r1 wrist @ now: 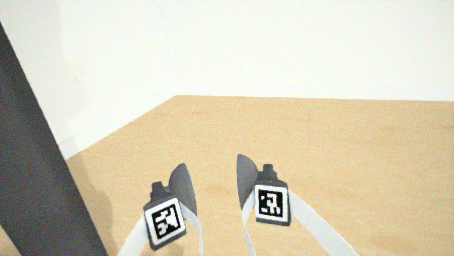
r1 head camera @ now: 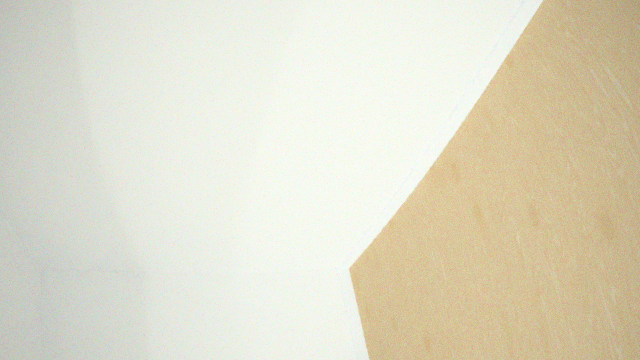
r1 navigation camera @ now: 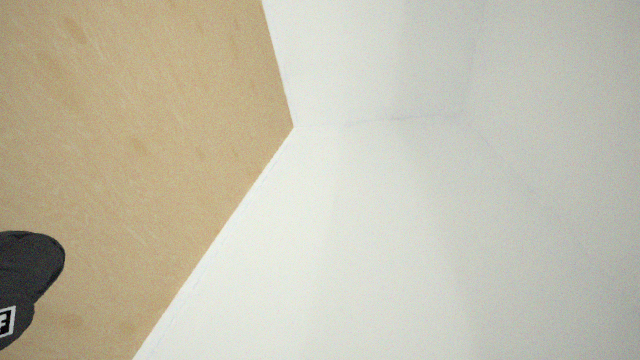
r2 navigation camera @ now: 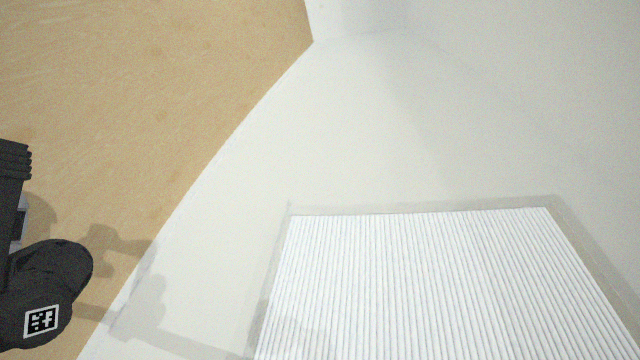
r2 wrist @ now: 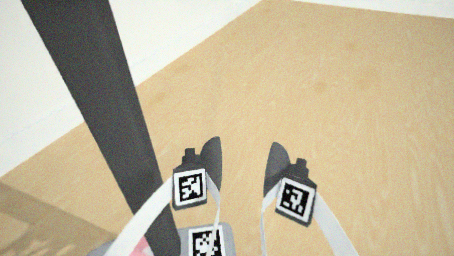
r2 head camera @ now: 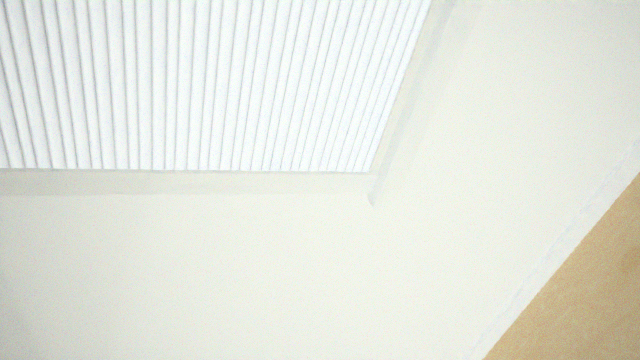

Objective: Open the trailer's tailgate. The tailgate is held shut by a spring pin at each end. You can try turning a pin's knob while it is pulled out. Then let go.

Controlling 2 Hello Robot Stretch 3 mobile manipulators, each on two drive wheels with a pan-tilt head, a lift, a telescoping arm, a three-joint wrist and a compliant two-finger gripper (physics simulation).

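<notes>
The trailer, its tailgate and the spring pins do not show in any of these views. The r1 gripper [r1 wrist: 216,175] is open in the r1 wrist view, its two dark fingertips apart above the wooden floor, with no object between them. The r2 gripper [r2 wrist: 245,157] is open in the r2 wrist view, also above wooden floor, with no object between its fingertips.
r1's dark mast [r1 wrist: 40,150] stands at the left of its wrist view, and r2's mast [r2 wrist: 100,95] in its own. White walls [r1 head camera: 200,150] [r1 navigation camera: 375,250] meet the wooden floor [r1 head camera: 525,200] at a corner. A ribbed white panel [r2 head camera: 200,90] [r2 navigation camera: 425,280] is set in a wall near r2.
</notes>
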